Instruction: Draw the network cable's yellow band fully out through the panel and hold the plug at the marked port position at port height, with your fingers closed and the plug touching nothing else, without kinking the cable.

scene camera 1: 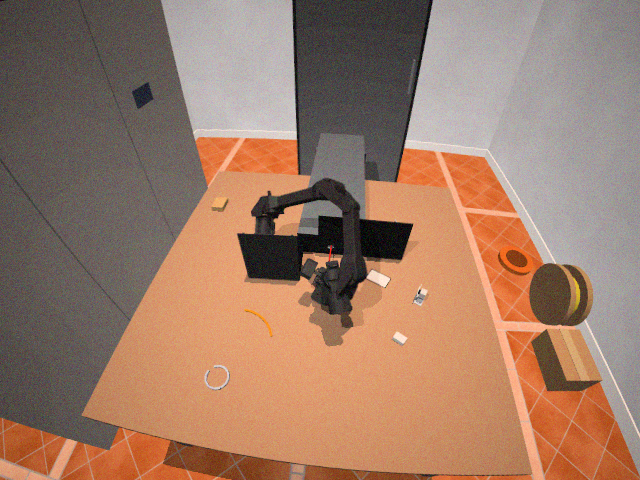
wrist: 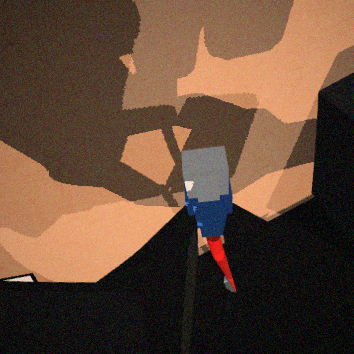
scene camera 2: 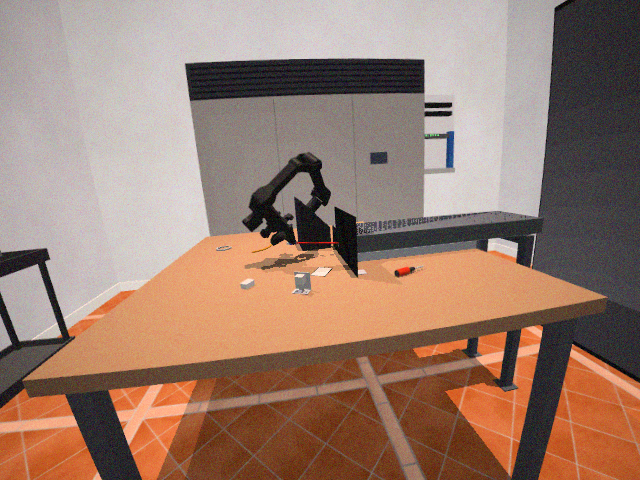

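Where they show: gripper, fingertip midpoint: [wrist: 208,215] [scene camera 2: 295,243]; arm's base at its link origin: [scene camera 1: 264,234] [scene camera 2: 309,209].
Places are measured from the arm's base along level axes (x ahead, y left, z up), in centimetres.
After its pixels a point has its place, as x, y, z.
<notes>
My gripper [scene camera 1: 332,265] [scene camera 2: 293,241] {21.2, -12.6, -10.9} [wrist: 208,215] {21.2, -12.6, -10.9} is shut on the plug [wrist: 206,172] {20.3, -15.9, -10.1}, which has a grey head and a blue body. In the wrist view the head sticks out past the black fingers, above the table. The red network cable [scene camera 1: 330,253] {23.9, 0.8, -11.7} [scene camera 2: 317,242] {23.3, -3.4, -11.2} [wrist: 218,252] {21.9, -10.0, -10.5} runs nearly straight from the plug to the black upright panel [scene camera 1: 385,240] {44.7, 1.9, -6.5} [scene camera 2: 347,240] {41.7, 2.6, -7.3}. A small grey piece [wrist: 229,284] {25.5, 7.7, -13.7} shows at the cable's far visible end. The yellow band cannot be made out in any view. I cannot tell which thing marks the port position.
A second black panel [scene camera 1: 271,258] {2.5, -6.7, -5.0} [scene camera 2: 311,229] {12.4, -2.9, -7.6} stands beside the gripper. On the table lie a white card [scene camera 1: 378,278] {41.9, -7.9, -17.2} [scene camera 2: 322,271] {42.0, -7.5, -17.2}, a metal bracket [scene camera 1: 419,296] {54.4, -19.0, -14.0} [scene camera 2: 301,284] {57.2, -18.4, -14.3}, a white block [scene camera 1: 399,338] {44.0, -33.8, -15.4} [scene camera 2: 247,283] {45.8, -33.4, -15.6}, an orange strip [scene camera 1: 262,319] {-0.9, -23.9, -16.7}, a white ring [scene camera 1: 206,377] {-16.9, -44.0, -16.7} and a screwdriver [scene camera 2: 403,271] {58.2, 14.8, -15.7}.
</notes>
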